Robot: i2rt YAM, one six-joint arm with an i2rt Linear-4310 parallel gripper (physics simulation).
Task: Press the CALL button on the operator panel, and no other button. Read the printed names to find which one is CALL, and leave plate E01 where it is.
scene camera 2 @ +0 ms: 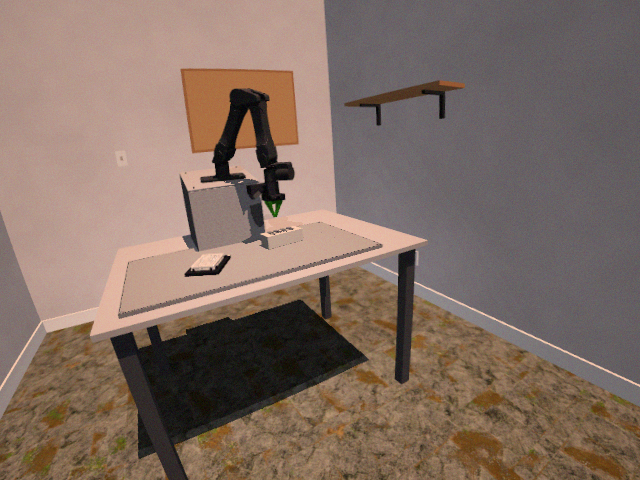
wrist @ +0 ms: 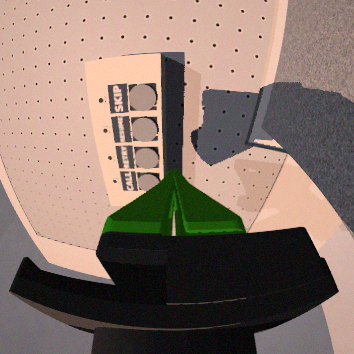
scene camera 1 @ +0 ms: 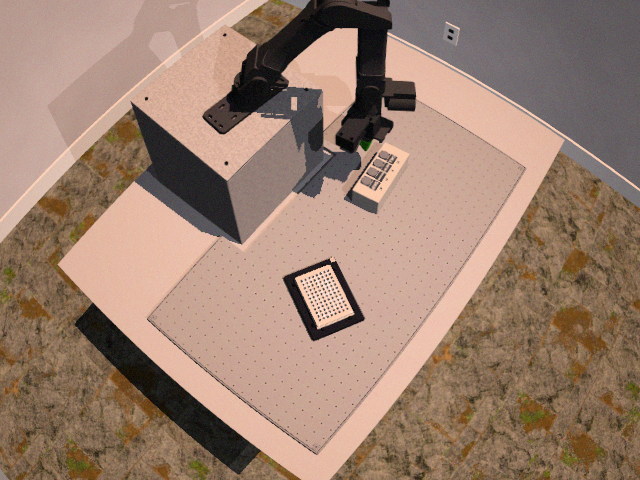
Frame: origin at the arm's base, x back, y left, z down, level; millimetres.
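Where they show: gripper, between the fingertips: (scene camera 2: pixel 275 217) (wrist: pixel 173 177) (scene camera 1: pixel 366 149); arm's base, origin of its link: (scene camera 2: pixel 223 178) (scene camera 1: pixel 246 99).
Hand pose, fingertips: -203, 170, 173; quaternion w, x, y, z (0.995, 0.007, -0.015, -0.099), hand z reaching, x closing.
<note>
Each offset is from my fingertips to the top centre of the thing, as dx, dy, dz. Level surfaces: height alone.
The white operator panel {-46, +7, +50} (scene camera 1: pixel 364 200) (scene camera 2: pixel 283 239) (wrist: pixel 97 75) has a row of round grey buttons. In the wrist view the SKIP button {-37, -40, +50} (wrist: pixel 143 97) is at the top and the CALL button {-20, +48, +50} (wrist: pixel 148 181), with its printed name left of it, is at the bottom, nearest my fingers. The two middle names are blurred. My gripper (scene camera 1: pixel 366 146) (scene camera 2: pixel 275 214) (wrist: pixel 173 177) is shut and empty, its green tips pointing down above the panel. They partly cover the CALL button in the wrist view. A white plate {-149, -311, +80} (scene camera 1: pixel 324 294) (scene camera 2: pixel 209 261) sits in a black holder; its name is unreadable.
The panel and holder stand on a perforated board {dz +106} (scene camera 1: pixel 248 330) (scene camera 2: pixel 155 284) on the table. The tall grey box (scene camera 1: pixel 268 191) (scene camera 2: pixel 219 217) bearing the arm stands behind the board, beside the panel. A wall shelf (scene camera 2: pixel 403 95) hangs to the right.
</note>
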